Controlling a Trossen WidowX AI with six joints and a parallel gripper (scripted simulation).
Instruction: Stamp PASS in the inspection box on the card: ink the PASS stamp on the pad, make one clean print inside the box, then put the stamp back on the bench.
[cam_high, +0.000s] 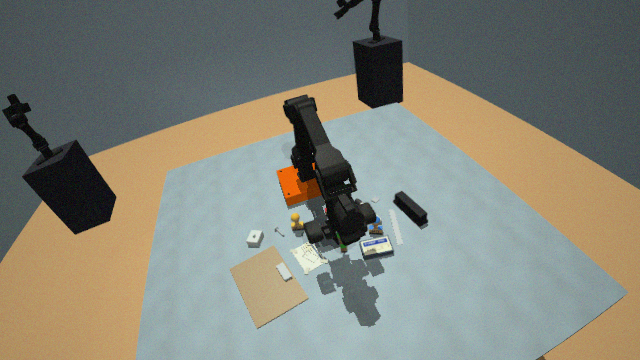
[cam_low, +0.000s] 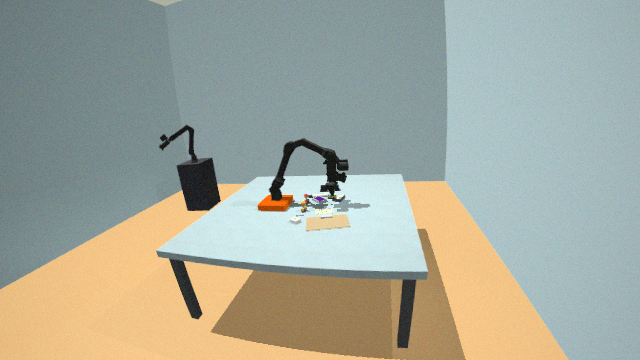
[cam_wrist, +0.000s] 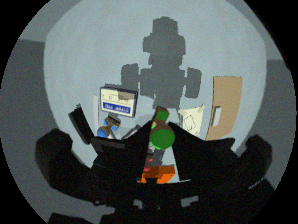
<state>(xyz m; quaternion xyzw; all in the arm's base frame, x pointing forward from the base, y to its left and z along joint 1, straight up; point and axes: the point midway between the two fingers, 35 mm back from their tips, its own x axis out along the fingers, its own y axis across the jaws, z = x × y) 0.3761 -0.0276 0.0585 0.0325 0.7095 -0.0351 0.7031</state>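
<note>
The purple ink pad lies 10 cm behind my gripper tip, 7 cm to the left of it and 6 cm below it. From my gripper tip the other things lie so: green stamp (right at my gripper tip); white card (10 cm to the right, 7 cm below, 5 cm behind); blue-and-white box (9 cm to the left, 5 cm below, 3 cm ahead).
</note>
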